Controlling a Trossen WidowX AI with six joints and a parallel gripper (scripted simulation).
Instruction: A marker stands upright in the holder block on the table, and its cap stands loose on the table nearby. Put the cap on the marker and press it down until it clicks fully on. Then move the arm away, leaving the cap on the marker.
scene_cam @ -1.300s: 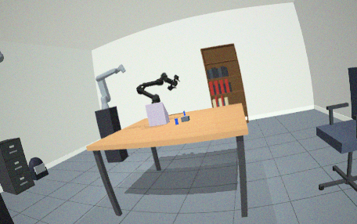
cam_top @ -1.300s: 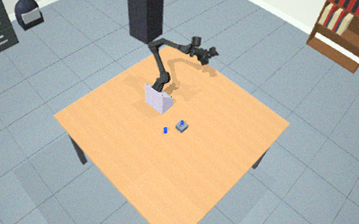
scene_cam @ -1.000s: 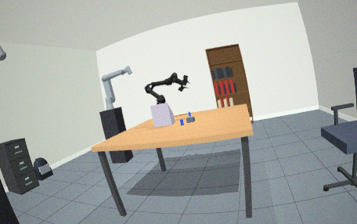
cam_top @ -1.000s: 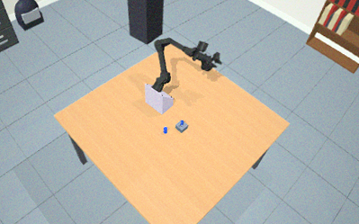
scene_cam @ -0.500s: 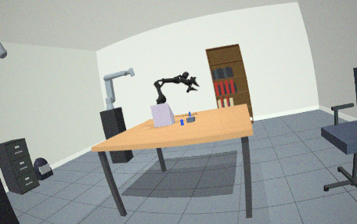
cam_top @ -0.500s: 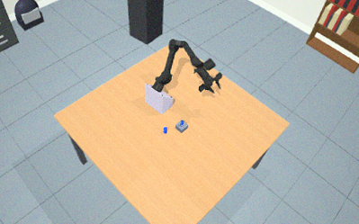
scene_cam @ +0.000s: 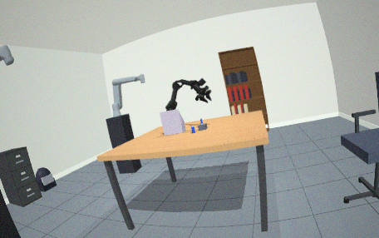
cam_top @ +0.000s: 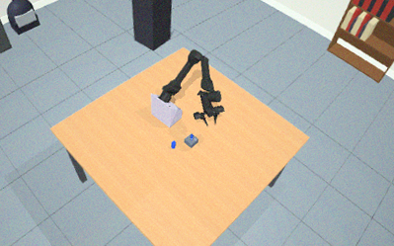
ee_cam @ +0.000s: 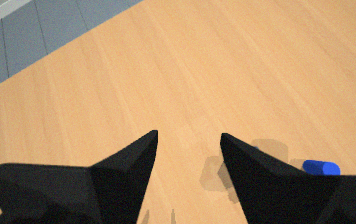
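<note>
The blue cap is 170 mm behind my gripper tip, 160 mm to the right of it and 200 mm below it.
</note>
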